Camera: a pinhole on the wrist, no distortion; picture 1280 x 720 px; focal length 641.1 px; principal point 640.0 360.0 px. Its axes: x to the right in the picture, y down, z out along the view. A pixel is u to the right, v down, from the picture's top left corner.
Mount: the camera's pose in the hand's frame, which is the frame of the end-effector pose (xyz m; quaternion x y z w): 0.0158 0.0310 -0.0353 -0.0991 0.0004 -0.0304 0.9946
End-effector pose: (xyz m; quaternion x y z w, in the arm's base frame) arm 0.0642 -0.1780 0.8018 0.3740 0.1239 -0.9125 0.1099
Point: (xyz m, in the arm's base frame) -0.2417 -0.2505 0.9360
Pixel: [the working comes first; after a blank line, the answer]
In the camera's frame: 0.1157 -0.1325 0.3304

864.4 103.0
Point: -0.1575 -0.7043 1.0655
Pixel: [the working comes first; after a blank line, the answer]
In the camera's frame: -0.0112 0.2527 0.5861

627.8 636.4
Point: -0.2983 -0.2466 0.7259
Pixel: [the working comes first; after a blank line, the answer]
In the camera's frame: 0.3022 -0.0899 0.2268

outside the picture
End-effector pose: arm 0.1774 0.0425 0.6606 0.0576 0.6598 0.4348 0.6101
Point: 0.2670 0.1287 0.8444
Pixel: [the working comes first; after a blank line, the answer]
In the camera's frame: -0.1295 0.0550 0.1932

210.3 542.4
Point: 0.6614 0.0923 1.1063
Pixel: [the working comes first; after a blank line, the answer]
In the camera's frame: -0.4430 -0.0658 0.5287

102.8 280.3
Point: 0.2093 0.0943 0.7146
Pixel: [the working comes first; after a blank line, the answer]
In the camera's frame: -0.0338 -0.0001 0.0974

417.4 359.4
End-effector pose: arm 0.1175 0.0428 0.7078 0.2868 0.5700 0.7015 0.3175
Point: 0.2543 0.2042 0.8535
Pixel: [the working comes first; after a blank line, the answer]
In the camera's frame: 0.0250 0.0194 0.2757

698.2 405.2
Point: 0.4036 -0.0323 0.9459
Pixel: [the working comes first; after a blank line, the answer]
In the camera's frame: -0.2547 0.1117 0.2807

58.3 615.1
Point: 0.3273 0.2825 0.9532
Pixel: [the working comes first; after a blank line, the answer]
In the camera's frame: 0.0392 0.0723 0.4114

701.0 472.6
